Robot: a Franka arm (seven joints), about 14 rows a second.
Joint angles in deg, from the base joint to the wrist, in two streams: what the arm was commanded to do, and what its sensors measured. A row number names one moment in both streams.
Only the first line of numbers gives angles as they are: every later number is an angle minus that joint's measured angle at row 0.
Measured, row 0:
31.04, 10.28, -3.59, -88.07, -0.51, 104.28, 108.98
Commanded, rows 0 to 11:
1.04, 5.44, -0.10, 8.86, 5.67, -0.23, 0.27
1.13, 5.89, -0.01, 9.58, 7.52, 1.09, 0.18
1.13, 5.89, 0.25, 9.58, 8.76, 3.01, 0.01
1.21, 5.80, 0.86, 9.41, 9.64, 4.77, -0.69
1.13, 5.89, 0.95, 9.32, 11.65, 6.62, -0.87
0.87, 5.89, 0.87, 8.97, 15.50, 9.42, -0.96
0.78, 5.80, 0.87, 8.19, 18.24, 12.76, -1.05
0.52, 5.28, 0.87, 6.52, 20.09, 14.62, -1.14
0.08, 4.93, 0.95, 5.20, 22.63, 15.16, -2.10
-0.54, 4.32, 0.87, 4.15, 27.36, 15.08, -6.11
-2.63, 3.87, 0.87, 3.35, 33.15, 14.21, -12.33
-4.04, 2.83, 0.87, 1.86, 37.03, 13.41, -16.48
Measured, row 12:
-0.75, 5.37, 0.37, 5.42, 30.19, 13.35, -8.72
